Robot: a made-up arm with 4 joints. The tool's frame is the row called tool. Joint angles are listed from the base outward. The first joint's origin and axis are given. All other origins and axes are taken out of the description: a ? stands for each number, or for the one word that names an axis. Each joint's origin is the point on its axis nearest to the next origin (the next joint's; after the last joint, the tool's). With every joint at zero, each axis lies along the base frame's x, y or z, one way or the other. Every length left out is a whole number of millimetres.
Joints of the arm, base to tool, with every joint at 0 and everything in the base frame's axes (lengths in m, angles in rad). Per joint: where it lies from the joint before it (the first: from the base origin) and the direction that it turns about. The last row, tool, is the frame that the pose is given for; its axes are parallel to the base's.
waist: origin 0 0.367 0.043 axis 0 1 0
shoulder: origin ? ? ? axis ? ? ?
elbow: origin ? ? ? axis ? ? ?
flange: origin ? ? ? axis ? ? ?
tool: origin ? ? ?
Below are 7 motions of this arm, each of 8 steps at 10 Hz.
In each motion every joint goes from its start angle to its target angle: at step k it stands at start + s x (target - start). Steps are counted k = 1, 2, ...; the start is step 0. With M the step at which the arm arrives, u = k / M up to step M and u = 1 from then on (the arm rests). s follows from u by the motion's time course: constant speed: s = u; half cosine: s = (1 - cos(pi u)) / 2; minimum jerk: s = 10 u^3 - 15 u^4 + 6 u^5.
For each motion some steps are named. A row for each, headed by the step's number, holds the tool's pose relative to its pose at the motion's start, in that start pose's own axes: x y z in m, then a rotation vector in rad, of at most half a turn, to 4 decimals.
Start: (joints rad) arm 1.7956 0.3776 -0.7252 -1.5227
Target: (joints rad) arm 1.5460 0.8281 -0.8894 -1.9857
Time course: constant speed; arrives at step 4
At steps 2, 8:
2: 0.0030 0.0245 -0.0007 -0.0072 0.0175 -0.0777
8: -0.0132 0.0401 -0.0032 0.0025 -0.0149 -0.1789

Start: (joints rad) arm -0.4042 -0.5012 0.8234 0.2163
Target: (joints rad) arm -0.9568 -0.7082 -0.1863 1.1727
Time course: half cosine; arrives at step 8
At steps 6, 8:
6: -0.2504 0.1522 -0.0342 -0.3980 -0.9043 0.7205
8: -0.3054 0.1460 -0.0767 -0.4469 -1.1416 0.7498

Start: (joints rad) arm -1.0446 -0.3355 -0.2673 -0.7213
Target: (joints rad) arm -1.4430 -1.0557 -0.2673 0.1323
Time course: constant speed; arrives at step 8
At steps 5, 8:
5: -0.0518 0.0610 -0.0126 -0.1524 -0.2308 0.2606
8: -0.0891 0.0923 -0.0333 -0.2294 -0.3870 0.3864

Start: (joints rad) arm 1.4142 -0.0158 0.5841 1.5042
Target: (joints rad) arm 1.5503 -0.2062 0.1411 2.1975
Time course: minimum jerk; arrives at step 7
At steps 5, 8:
5: -0.1150 0.1832 -0.0035 -0.4787 -0.3992 0.0834
8: -0.1345 0.2085 -0.0142 -0.5498 -0.4690 0.0711

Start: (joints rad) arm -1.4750 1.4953 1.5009 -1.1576
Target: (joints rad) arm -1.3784 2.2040 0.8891 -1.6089
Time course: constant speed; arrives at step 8
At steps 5, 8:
5: 0.1270 0.0670 -0.0488 0.1665 0.3039 0.5352
8: 0.1725 0.1612 -0.0989 0.1766 0.5406 0.7961

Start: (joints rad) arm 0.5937 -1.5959 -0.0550 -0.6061
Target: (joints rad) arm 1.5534 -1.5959 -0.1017 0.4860
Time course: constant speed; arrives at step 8
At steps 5, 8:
5: -0.1050 0.1650 -0.0149 -0.6647 -0.1669 -0.5572
8: -0.0738 0.2157 -0.0758 -1.0140 -0.0825 -0.9538

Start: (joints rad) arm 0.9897 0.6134 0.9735 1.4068
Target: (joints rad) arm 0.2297 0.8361 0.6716 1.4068
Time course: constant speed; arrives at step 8
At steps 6, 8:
6: -0.0169 -0.1249 -0.0419 0.2246 0.0756 -0.4246
8: -0.0287 -0.1553 -0.0608 0.2712 0.1215 -0.5657

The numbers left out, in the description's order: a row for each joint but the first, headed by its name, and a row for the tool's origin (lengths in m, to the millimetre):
shoulder: xyz 0.048 0 -0.016, axis -1 0 0
elbow: xyz 0 -0.036 -0.005, axis 0 0 -1
flange: xyz 0.107 -0.072 0, axis -1 0 0
tool: xyz 0 -0.036 0.324

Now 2 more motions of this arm.
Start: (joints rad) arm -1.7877 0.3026 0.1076 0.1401
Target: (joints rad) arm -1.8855 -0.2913 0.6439 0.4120
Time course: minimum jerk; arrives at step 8
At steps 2, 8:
2: -0.0042 -0.0158 -0.0084 0.0341 0.0076 -0.0577
8: -0.0104 -0.1192 -0.1171 0.3300 0.2612 -0.4612

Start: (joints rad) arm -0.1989 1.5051 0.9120 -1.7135
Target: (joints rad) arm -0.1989 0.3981 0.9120 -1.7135
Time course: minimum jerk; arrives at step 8
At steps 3, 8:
3: -0.0336 -0.1060 -0.0110 0.1865 -0.0343 -0.2385
8: -0.2177 -0.2934 -0.1281 0.6777 -0.1245 -0.8664

